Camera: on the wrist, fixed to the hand. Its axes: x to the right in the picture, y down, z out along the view.
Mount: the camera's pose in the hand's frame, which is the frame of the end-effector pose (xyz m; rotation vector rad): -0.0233 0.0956 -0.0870 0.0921 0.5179 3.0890
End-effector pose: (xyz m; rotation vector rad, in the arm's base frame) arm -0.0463 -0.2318 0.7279 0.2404 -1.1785 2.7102
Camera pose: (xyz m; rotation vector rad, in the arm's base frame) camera -0.0518 -0.2342 0.5967 1.1394 0.0845 -0.2448
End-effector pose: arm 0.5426 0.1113 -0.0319 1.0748 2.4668 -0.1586
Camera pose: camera 0.5949 0.1857 0.0629 -2.6505 1.0185 -0.7558
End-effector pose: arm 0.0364 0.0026 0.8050 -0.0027 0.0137 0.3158
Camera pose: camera -0.0166 0.0858 0.7183 -0.0280 -0.4855 -2.7942
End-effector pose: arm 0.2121 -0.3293 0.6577 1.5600 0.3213 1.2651
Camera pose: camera 0.0939 -0.3383 0.7143 -0.1487 1.2725 -1.4714
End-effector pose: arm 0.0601 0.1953 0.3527 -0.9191 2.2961 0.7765
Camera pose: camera -0.0192 0.2038 0.4571 -2.0092 -0.9882 -0.4702
